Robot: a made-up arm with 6 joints. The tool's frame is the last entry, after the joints.
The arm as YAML. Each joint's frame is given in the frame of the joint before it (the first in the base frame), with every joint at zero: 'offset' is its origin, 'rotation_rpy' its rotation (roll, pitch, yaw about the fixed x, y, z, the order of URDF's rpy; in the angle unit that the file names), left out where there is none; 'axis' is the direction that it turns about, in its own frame. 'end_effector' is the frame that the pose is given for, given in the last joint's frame.
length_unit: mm
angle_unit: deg
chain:
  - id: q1
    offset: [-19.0, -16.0, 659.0]
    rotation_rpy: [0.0, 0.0, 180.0]
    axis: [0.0, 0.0, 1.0]
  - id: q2
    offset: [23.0, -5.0, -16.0]
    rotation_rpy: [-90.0, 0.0, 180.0]
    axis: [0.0, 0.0, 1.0]
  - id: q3
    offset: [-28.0, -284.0, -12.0]
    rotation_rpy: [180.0, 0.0, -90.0]
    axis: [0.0, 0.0, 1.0]
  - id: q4
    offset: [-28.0, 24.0, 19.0]
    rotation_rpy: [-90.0, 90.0, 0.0]
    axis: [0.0, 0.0, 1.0]
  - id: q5
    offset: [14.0, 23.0, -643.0]
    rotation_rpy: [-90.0, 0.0, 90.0]
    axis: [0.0, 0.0, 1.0]
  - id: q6
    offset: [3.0, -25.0, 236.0]
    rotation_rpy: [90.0, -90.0, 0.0]
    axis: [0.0, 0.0, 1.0]
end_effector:
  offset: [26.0, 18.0, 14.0]
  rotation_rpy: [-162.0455, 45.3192, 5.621]
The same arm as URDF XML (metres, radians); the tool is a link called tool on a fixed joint. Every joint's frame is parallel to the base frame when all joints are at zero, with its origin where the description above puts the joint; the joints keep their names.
<robot name="arm">
<link name="base"/>
<link name="link1"/>
<link name="link2"/>
<link name="link3"/>
<link name="link4"/>
<link name="link5"/>
<link name="link6"/>
<link name="tool"/>
<joint name="q1" type="continuous"><parent link="base"/><child link="link1"/><origin xyz="-0.019 -0.016 0.659" rpy="0 0 0"/><axis xyz="0 0 1"/></joint>
<joint name="q2" type="continuous"><parent link="link1"/><child link="link2"/><origin xyz="-0.023 0.005 -0.016" rpy="0 0 0"/><axis xyz="0 1 0"/></joint>
<joint name="q3" type="continuous"><parent link="link2"/><child link="link3"/><origin xyz="-0.028 -0.012 0.284" rpy="0 0 0"/><axis xyz="0 -1 0"/></joint>
<joint name="q4" type="continuous"><parent link="link3"/><child link="link4"/><origin xyz="-0.024 -0.019 -0.028" rpy="0 0 0"/><axis xyz="-1 0 0"/></joint>
<joint name="q5" type="continuous"><parent link="link4"/><child link="link5"/><origin xyz="0.643 0.014 -0.023" rpy="0 0 0"/><axis xyz="0 -1 0"/></joint>
<joint name="q6" type="continuous"><parent link="link5"/><child link="link6"/><origin xyz="-0.025 -0.236 -0.003" rpy="0 0 0"/><axis xyz="-1 0 0"/></joint>
<joint name="tool_fixed" type="fixed"><parent link="link6"/><child link="tool"/><origin xyz="-0.014 -0.026 0.018" rpy="-1.3273 -0.0689 -0.7774"/></joint>
</robot>

